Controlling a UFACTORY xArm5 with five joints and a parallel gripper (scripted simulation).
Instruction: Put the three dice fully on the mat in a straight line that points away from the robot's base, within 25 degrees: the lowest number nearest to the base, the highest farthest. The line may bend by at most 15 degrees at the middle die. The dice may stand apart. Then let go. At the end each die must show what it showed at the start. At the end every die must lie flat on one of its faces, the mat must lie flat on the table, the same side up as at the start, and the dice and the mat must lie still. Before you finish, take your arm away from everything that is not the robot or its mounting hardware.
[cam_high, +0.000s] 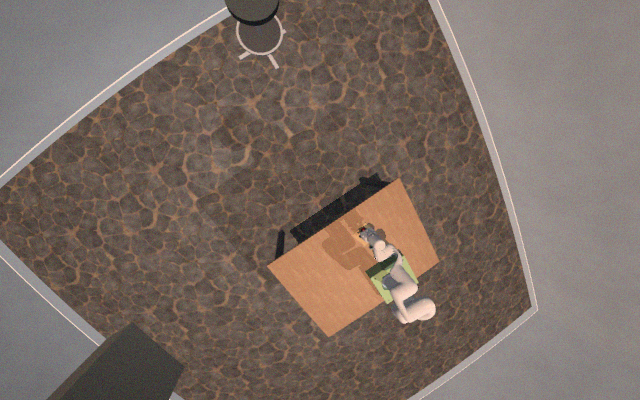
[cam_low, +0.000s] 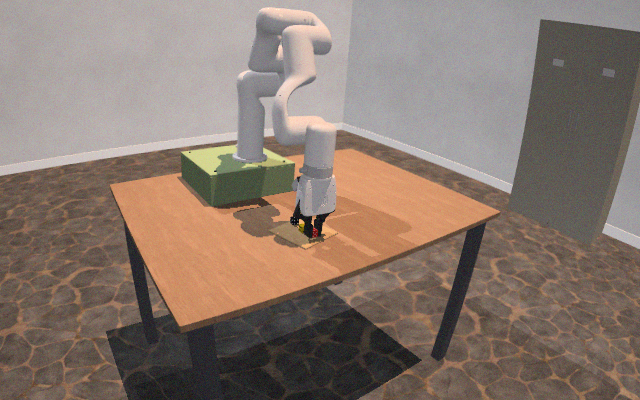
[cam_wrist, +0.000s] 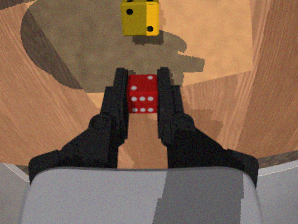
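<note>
Now: the yellow die 50 mm behind my hand, 20 mm below it and 10 mm to the left of it. The rest, counted from my hand: black die: 100 mm behind, 20 mm below, 10 mm to the left; then red die: 10 mm below; then tan mat: 50 mm behind, 30 mm below, 10 mm to the left.
</note>
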